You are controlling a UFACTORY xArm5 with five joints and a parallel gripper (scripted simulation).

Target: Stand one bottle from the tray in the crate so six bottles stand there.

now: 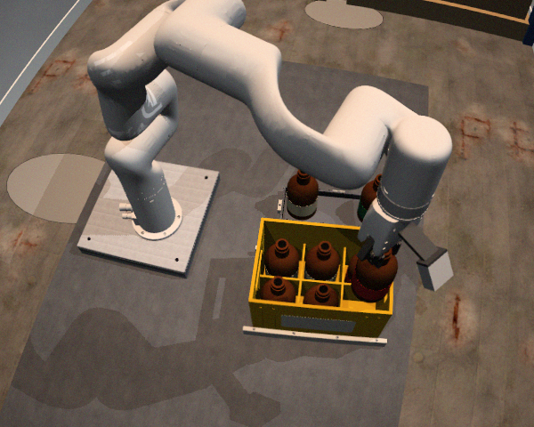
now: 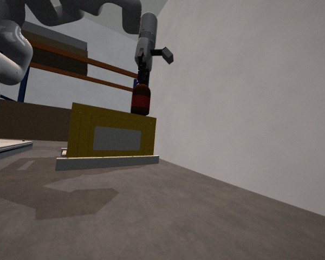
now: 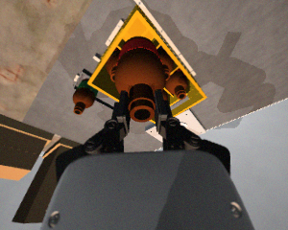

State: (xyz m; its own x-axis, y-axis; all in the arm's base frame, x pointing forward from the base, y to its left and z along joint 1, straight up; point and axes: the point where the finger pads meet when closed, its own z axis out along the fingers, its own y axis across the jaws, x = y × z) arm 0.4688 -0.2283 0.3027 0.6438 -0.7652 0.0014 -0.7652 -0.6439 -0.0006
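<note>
My gripper is now 25 cm above the yellow crate, 8 cm past it and 5 cm to the right of it. Also, from my hand: tray (32 cm below, 28 cm to the left, 4 cm behind).
</note>
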